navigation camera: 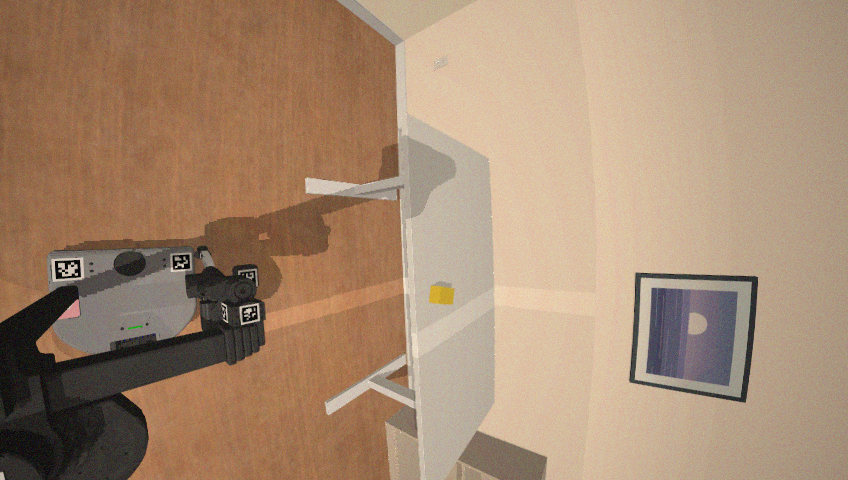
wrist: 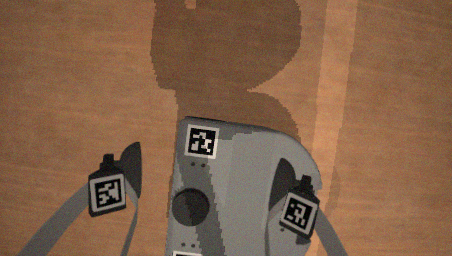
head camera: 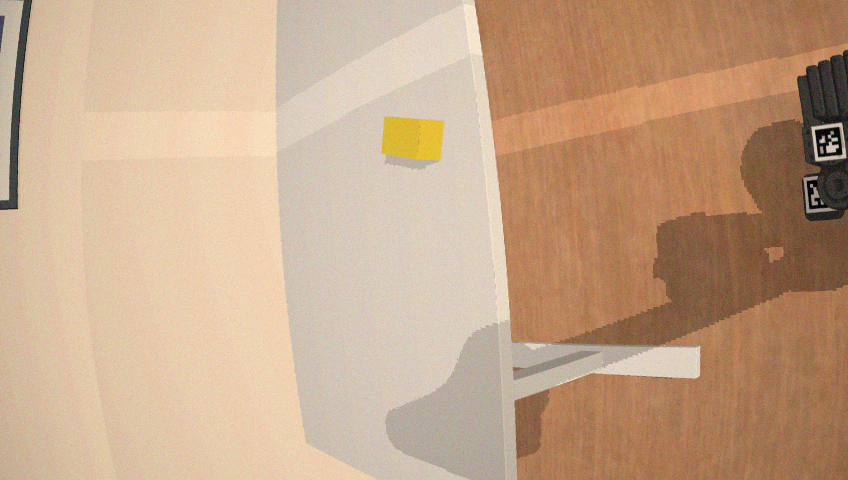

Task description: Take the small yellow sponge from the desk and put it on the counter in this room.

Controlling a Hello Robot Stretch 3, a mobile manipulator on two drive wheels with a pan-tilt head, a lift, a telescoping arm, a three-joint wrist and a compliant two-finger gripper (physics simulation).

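The small yellow sponge lies on the white desk. In the head view it is above the middle of the frame, nearer the desk's right-hand edge. My gripper is open and empty; in the wrist view its two fingers stand wide apart and point down over the robot's base and the floor. It is well away from the desk and the sponge. In the head view my wrist shows at the right edge, and the fingers do not show. I cannot make out a counter in these views.
My grey base stands on the wooden floor, apart from the desk. White desk legs reach out on the floor. A low beige cabinet stands by the desk's lower end. A framed picture hangs on the wall.
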